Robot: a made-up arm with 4 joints. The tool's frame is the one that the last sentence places. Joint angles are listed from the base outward.
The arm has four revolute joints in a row. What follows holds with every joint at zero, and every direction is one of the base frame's.
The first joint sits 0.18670 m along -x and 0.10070 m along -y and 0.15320 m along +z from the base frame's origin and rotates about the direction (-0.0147, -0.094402, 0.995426), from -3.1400 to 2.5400 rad.
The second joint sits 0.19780 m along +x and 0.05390 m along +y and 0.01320 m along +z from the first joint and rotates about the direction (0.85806, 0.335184, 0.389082), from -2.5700 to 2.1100 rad.
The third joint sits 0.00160 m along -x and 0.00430 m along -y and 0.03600 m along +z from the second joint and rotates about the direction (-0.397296, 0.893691, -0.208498), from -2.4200 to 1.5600 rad.
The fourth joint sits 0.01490 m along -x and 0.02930 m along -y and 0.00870 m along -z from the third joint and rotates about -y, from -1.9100 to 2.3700 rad.
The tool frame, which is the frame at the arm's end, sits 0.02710 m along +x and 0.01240 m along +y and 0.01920 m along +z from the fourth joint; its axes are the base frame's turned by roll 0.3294, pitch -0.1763 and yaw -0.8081 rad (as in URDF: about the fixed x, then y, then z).
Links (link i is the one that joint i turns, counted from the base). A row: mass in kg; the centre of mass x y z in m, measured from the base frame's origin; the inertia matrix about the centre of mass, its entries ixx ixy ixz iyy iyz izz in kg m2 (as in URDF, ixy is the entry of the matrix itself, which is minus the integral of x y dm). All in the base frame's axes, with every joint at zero. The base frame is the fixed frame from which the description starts. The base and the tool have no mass.
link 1: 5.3; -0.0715 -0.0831 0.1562; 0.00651 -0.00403 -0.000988 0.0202 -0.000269 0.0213
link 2: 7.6; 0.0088 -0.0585 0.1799; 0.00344 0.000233 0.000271 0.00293 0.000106 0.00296
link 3: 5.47; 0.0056 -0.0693 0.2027; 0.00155 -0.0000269 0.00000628 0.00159 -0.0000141 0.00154
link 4: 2.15; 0.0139 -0.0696 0.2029; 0.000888 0 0 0.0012 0 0.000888
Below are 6 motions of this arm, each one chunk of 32 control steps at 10 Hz.
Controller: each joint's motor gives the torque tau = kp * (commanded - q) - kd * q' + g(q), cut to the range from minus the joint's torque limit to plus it. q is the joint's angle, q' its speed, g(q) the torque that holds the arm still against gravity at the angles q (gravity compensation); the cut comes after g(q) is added. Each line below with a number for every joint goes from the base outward.
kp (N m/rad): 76 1.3 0.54 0.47
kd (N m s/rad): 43 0.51 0.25 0.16
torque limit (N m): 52 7.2 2.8 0.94
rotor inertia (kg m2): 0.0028 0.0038 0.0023 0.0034
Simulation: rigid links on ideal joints. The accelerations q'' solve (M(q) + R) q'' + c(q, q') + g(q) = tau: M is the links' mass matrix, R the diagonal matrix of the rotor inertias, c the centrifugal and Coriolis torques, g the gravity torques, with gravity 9.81 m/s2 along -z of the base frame. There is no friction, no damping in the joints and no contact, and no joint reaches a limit. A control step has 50 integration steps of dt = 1/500 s. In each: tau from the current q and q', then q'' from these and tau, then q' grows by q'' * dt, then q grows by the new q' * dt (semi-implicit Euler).
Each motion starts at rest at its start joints. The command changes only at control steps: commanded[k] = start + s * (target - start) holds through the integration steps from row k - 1 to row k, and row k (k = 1, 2, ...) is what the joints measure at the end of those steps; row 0 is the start. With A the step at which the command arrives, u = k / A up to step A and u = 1 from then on. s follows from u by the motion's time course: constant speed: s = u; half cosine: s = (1 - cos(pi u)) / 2; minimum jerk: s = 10 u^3 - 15 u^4 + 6 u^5; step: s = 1 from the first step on.
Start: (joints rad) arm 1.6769 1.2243 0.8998 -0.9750
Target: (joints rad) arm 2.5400 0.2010 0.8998 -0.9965
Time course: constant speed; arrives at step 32
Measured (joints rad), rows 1 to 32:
1: 1.6807 1.2192 0.9005 -0.9756
2: 1.6884 1.2078 0.9009 -0.9761
3: 1.6992 1.1913 0.9013 -0.9766
4: 1.7128 1.1711 0.9015 -0.9771
5: 1.7286 1.1480 0.9016 -0.9775
6: 1.7462 1.1227 0.9018 -0.9780
7: 1.7654 1.0958 0.9018 -0.9784
8: 1.7859 1.0678 0.9019 -0.9789
9: 1.8075 1.0388 0.9019 -0.9793
10: 1.8300 1.0090 0.9019 -0.9798
11: 1.8532 0.9788 0.9018 -0.9803
12: 1.8771 0.9482 0.9018 -0.9808
13: 1.9015 0.9172 0.9018 -0.9813
14: 1.9263 0.8860 0.9017 -0.9818
15: 1.9514 0.8546 0.9017 -0.9824
16: 1.9769 0.8230 0.9017 -0.9829
17: 2.0026 0.7914 0.9017 -0.9835
18: 2.0286 0.7597 0.9016 -0.9841
19: 2.0547 0.7279 0.9016 -0.9847
20: 2.0809 0.6960 0.9016 -0.9853
21: 2.1073 0.6641 0.9016 -0.9859
22: 2.1338 0.6322 0.9015 -0.9865
23: 2.1603 0.6002 0.9015 -0.9872
24: 2.1869 0.5683 0.9015 -0.9878
25: 2.2136 0.5363 0.9015 -0.9884
26: 2.2403 0.5043 0.9015 -0.9891
27: 2.2671 0.4723 0.9015 -0.9897
28: 2.2939 0.4403 0.9015 -0.9904
29: 2.3207 0.4082 0.9015 -0.9910
30: 2.3476 0.3762 0.9015 -0.9917
31: 2.3745 0.3442 0.9015 -0.9923
32: 2.4014 0.3122 0.9014 -0.9930

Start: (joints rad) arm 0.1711 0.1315 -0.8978 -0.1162
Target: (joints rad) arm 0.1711 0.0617 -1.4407 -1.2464
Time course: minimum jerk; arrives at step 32
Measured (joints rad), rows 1 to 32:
1: 0.1711 0.1315 -0.8978 -0.1163
2: 0.1711 0.1315 -0.8980 -0.1168
3: 0.1711 0.1314 -0.8987 -0.1184
4: 0.1711 0.1311 -0.9002 -0.1220
5: 0.1711 0.1307 -0.9027 -0.1284
6: 0.1711 0.1301 -0.9068 -0.1385
7: 0.1711 0.1293 -0.9127 -0.1530
8: 0.1711 0.1281 -0.9205 -0.1724
9: 0.1711 0.1267 -0.9306 -0.1971
10: 0.1711 0.1249 -0.9431 -0.2273
11: 0.1711 0.1229 -0.9579 -0.2629
12: 0.1711 0.1205 -0.9751 -0.3039
13: 0.1711 0.1178 -0.9946 -0.3498
14: 0.1711 0.1149 -1.0161 -0.4002
15: 0.1711 0.1117 -1.0396 -0.4546
16: 0.1711 0.1084 -1.0647 -0.5121
17: 0.1711 0.1049 -1.0912 -0.5720
18: 0.1711 0.1012 -1.1186 -0.6334
19: 0.1711 0.0975 -1.1466 -0.6954
20: 0.1711 0.0938 -1.1748 -0.7571
21: 0.1711 0.0902 -1.2028 -0.8176
22: 0.1711 0.0866 -1.2301 -0.8760
23: 0.1711 0.0832 -1.2566 -0.9314
24: 0.1711 0.0800 -1.2816 -0.9831
25: 0.1711 0.0770 -1.3050 -1.0304
26: 0.1711 0.0743 -1.3265 -1.0728
27: 0.1711 0.0719 -1.3458 -1.1099
28: 0.1711 0.0698 -1.3628 -1.1414
29: 0.1711 0.0680 -1.3775 -1.1675
30: 0.1711 0.0666 -1.3898 -1.1882
31: 0.1711 0.0654 -1.3999 -1.2041
32: 0.1712 0.0645 -1.4081 -1.2158

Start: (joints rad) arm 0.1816 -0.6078 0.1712 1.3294
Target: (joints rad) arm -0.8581 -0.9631 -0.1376 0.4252
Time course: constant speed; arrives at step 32
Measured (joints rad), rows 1 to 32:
1: 0.1768 -0.6160 0.1710 1.3247
2: 0.1676 -0.6258 0.1692 1.3139
3: 0.1545 -0.6352 0.1657 1.2981
4: 0.1381 -0.6439 0.1608 1.2787
5: 0.1191 -0.6522 0.1548 1.2566
6: 0.0979 -0.6604 0.1478 1.2326
7: 0.0747 -0.6687 0.1402 1.2072
8: 0.0500 -0.6771 0.1320 1.1810
9: 0.0241 -0.6857 0.1234 1.1541
10: -0.0030 -0.6945 0.1145 1.1267
11: -0.0310 -0.7036 0.1054 1.0990
12: -0.0597 -0.7130 0.0961 1.0711
13: -0.0890 -0.7226 0.0867 1.0430
14: -0.1189 -0.7324 0.0772 1.0149
15: -0.1492 -0.7424 0.0677 0.9867
16: -0.1799 -0.7526 0.0581 0.9584
17: -0.2108 -0.7629 0.0484 0.9301
18: -0.2421 -0.7733 0.0387 0.9019
19: -0.2735 -0.7839 0.0291 0.8736
20: -0.3051 -0.7945 0.0193 0.8453
21: -0.3368 -0.8052 0.0096 0.8170
22: -0.3687 -0.8160 -0.0001 0.7887
23: -0.4007 -0.8268 -0.0098 0.7604
24: -0.4328 -0.8377 -0.0195 0.7321
25: -0.4649 -0.8487 -0.0292 0.7038
26: -0.4971 -0.8596 -0.0390 0.6755
27: -0.5293 -0.8706 -0.0487 0.6473
28: -0.5616 -0.8816 -0.0584 0.6190
29: -0.5939 -0.8927 -0.0681 0.5907
30: -0.6263 -0.9037 -0.0778 0.5625
31: -0.6586 -0.9148 -0.0875 0.5342
32: -0.6910 -0.9258 -0.0973 0.5060

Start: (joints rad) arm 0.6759 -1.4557 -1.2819 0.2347
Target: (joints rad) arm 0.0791 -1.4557 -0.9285 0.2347
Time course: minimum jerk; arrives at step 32
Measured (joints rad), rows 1 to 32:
1: 0.6759 -1.4557 -1.2819 0.2347
2: 0.6757 -1.4559 -1.2817 0.2347
3: 0.6751 -1.4562 -1.2813 0.2348
4: 0.6738 -1.4567 -1.2802 0.2349
5: 0.6714 -1.4573 -1.2785 0.2350
6: 0.6675 -1.4581 -1.2757 0.2351
7: 0.6620 -1.4590 -1.2718 0.2352
8: 0.6545 -1.4599 -1.2665 0.2353
9: 0.6447 -1.4607 -1.2599 0.2354
10: 0.6326 -1.4615 -1.2517 0.2355
11: 0.6181 -1.4622 -1.2419 0.2355
12: 0.6011 -1.4627 -1.2307 0.2355
13: 0.5817 -1.4631 -1.2181 0.2355
14: 0.5600 -1.4632 -1.2041 0.2354
15: 0.5363 -1.4633 -1.1889 0.2353
16: 0.5107 -1.4631 -1.1727 0.2351
17: 0.4836 -1.4628 -1.1556 0.2349
18: 0.4552 -1.4622 -1.1380 0.2346
19: 0.4260 -1.4615 -1.1200 0.2344
20: 0.3964 -1.4607 -1.1020 0.2341
21: 0.3667 -1.4597 -1.0840 0.2338
22: 0.3374 -1.4587 -1.0665 0.2334
23: 0.3088 -1.4575 -1.0497 0.2331
24: 0.2814 -1.4563 -1.0336 0.2328
25: 0.2554 -1.4551 -1.0187 0.2326
26: 0.2313 -1.4538 -1.0050 0.2323
27: 0.2092 -1.4527 -0.9927 0.2321
28: 0.1893 -1.4516 -0.9818 0.2319
29: 0.1718 -1.4507 -0.9725 0.2318
30: 0.1567 -1.4499 -0.9646 0.2318
31: 0.1438 -1.4494 -0.9580 0.2318
32: 0.1331 -1.4492 -0.9527 0.2319

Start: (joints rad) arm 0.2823 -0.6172 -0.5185 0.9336
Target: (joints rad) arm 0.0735 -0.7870 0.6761 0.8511
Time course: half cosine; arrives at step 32
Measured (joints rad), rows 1 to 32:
1: 0.2822 -0.6173 -0.5180 0.9336
2: 0.2819 -0.6178 -0.5161 0.9335
3: 0.2813 -0.6187 -0.5120 0.9333
4: 0.2802 -0.6202 -0.5048 0.9329
5: 0.2786 -0.6221 -0.4943 0.9322
6: 0.2764 -0.6247 -0.4799 0.9312
7: 0.2735 -0.6278 -0.4616 0.9298
8: 0.2701 -0.6315 -0.4392 0.9281
9: 0.2659 -0.6358 -0.4126 0.9261
10: 0.2611 -0.6406 -0.3821 0.9238
11: 0.2556 -0.6459 -0.3476 0.9211
12: 0.2495 -0.6517 -0.3095 0.9182
13: 0.2429 -0.6580 -0.2680 0.9151
14: 0.2357 -0.6646 -0.2235 0.9117
15: 0.2280 -0.6716 -0.1763 0.9082
16: 0.2199 -0.6788 -0.1268 0.9045
17: 0.2115 -0.6862 -0.0754 0.9007
18: 0.2027 -0.6938 -0.0227 0.8967
19: 0.1938 -0.7014 0.0308 0.8928
20: 0.1847 -0.7091 0.0848 0.8888
21: 0.1756 -0.7166 0.1387 0.8848
22: 0.1666 -0.7240 0.1919 0.8809
23: 0.1577 -0.7312 0.2440 0.8771
24: 0.1490 -0.7381 0.2945 0.8735
25: 0.1405 -0.7446 0.3429 0.8699
26: 0.1325 -0.7507 0.3887 0.8666
27: 0.1249 -0.7564 0.4315 0.8636
28: 0.1178 -0.7615 0.4710 0.8608
29: 0.1113 -0.7660 0.5066 0.8582
30: 0.1054 -0.7698 0.5382 0.8560
31: 0.1002 -0.7730 0.5653 0.8542
32: 0.0958 -0.7755 0.5877 0.8527

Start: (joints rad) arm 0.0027 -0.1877 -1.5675 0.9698
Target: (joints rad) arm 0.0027 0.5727 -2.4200 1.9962
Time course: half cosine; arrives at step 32
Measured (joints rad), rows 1 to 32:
1: 0.0027 -0.1874 -1.5678 0.9702
2: 0.0027 -0.1862 -1.5690 0.9721
3: 0.0027 -0.1835 -1.5717 0.9763
4: 0.0028 -0.1786 -1.5766 0.9836
5: 0.0028 -0.1714 -1.5839 0.9944
6: 0.0028 -0.1615 -1.5938 1.0090
7: 0.0028 -0.1489 -1.6067 1.0275
8: 0.0028 -0.1334 -1.6225 1.0499
9: 0.0028 -0.1151 -1.6413 1.0762
10: 0.0028 -0.0942 -1.6629 1.1062
11: 0.0028 -0.0707 -1.6874 1.1396
12: 0.0028 -0.0447 -1.7145 1.1762
13: 0.0028 -0.0166 -1.7440 1.2157
14: 0.0028 0.0134 -1.7758 1.2577
15: 0.0028 0.0451 -1.8095 1.3018
16: 0.0027 0.0782 -1.8448 1.3477
17: 0.0027 0.1123 -1.8815 1.3948
18: 0.0027 0.1472 -1.9192 1.4428
19: 0.0027 0.1825 -1.9576 1.4912
20: 0.0026 0.2178 -1.9963 1.5396
21: 0.0026 0.2529 -2.0349 1.5873
22: 0.0026 0.2874 -2.0731 1.6341
23: 0.0026 0.3209 -2.1106 1.6795
24: 0.0026 0.3532 -2.1469 1.7229
25: 0.0026 0.3840 -2.1817 1.7641
26: 0.0026 0.4128 -2.2148 1.8025
27: 0.0026 0.4396 -2.2457 1.8379
28: 0.0026 0.4639 -2.2741 1.8698
29: 0.0026 0.4857 -2.2999 1.8980
30: 0.0026 0.5046 -2.3227 1.9222
31: 0.0026 0.5205 -2.3424 1.9422
32: 0.0026 0.5332 -2.3587 1.9577

